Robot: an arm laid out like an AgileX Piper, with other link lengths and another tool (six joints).
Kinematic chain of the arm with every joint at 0, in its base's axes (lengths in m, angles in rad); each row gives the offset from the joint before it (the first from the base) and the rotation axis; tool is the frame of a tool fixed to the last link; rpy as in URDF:
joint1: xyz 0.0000 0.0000 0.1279 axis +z
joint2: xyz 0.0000 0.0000 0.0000 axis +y
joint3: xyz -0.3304 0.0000 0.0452 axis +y
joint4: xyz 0.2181 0.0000 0.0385 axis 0.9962 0 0.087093
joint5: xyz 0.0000 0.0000 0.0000 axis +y
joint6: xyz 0.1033 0.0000 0.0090 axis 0.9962 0 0.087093
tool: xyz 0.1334 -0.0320 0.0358 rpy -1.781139 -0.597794 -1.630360
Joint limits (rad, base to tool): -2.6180..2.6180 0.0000..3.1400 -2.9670..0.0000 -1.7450..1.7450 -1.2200..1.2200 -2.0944..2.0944
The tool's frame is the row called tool.
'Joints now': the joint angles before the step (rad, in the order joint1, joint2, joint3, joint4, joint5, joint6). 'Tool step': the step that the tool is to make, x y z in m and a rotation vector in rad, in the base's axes. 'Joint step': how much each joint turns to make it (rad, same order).
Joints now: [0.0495 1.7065 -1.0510 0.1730 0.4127 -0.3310]
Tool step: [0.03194 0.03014 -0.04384 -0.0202 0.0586 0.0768]
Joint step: [0.0604 0.1705 -0.0928 -0.0042 -0.0166 -0.0194]
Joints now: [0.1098 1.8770 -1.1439 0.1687 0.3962 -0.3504]
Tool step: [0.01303 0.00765 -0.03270 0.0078 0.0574 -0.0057]
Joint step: [0.0119 0.1033 -0.0588 0.0061 0.0107 0.0175]
